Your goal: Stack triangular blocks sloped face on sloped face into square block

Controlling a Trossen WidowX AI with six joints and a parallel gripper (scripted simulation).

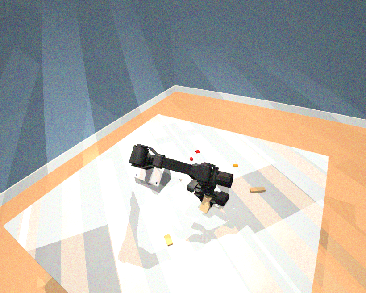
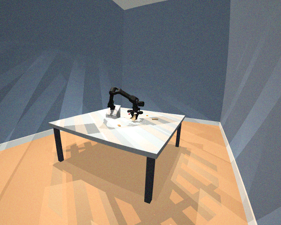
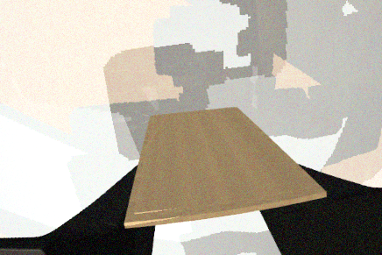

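My gripper tip is now 1 cm to the right of the tan wooden triangular block and 1 cm below it. Round my gripper tip: tiny red cube 41 cm to the left, 21 cm behind, 3 cm below; then small orange cube 35 cm to the left, 5 cm ahead, 3 cm below.
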